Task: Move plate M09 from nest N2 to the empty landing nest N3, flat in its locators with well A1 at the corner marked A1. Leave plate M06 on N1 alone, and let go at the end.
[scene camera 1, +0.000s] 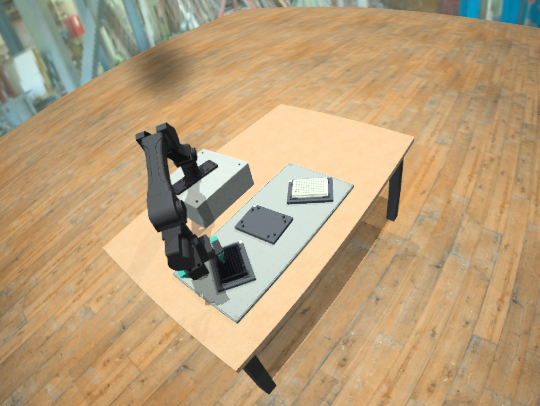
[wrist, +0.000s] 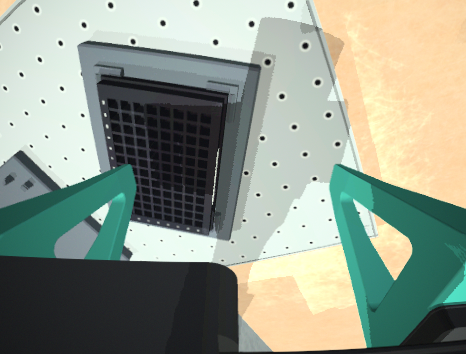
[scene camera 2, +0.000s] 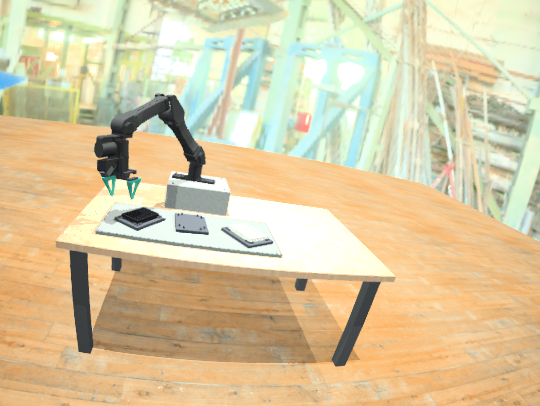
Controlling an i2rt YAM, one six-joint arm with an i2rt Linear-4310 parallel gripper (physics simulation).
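A black plate (scene camera 1: pixel 231 262) (scene camera 2: pixel 141 215) (wrist: pixel 160 160) sits in a dark nest (scene camera 1: pixel 248 268) (scene camera 2: pixel 140 226) (wrist: pixel 240 120) at one end of the pegboard. A white plate (scene camera 1: pixel 310 187) (scene camera 2: pixel 247 233) sits in the nest (scene camera 1: pixel 310 201) (scene camera 2: pixel 234 237) at the other end. The middle nest (scene camera 1: pixel 265 223) (scene camera 2: pixel 191 223) (wrist: pixel 15 190) is empty. Plate and nest labels are not legible. My gripper (scene camera 1: pixel 202 267) (scene camera 2: pixel 122 196) (wrist: pixel 232 175) is open and empty, above the black plate's level; in the wrist view that plate lies left of the midpoint between fingertips, partly behind the left finger.
The grey pegboard (scene camera 1: pixel 272 262) (scene camera 2: pixel 165 237) (wrist: pixel 40 85) carries all three nests on the wooden table (scene camera 1: pixel 320 125) (scene camera 2: pixel 310 225). The grey arm base box (scene camera 1: pixel 227 187) (scene camera 2: pixel 197 200) stands beside the board, behind the middle nest in scene view 2.
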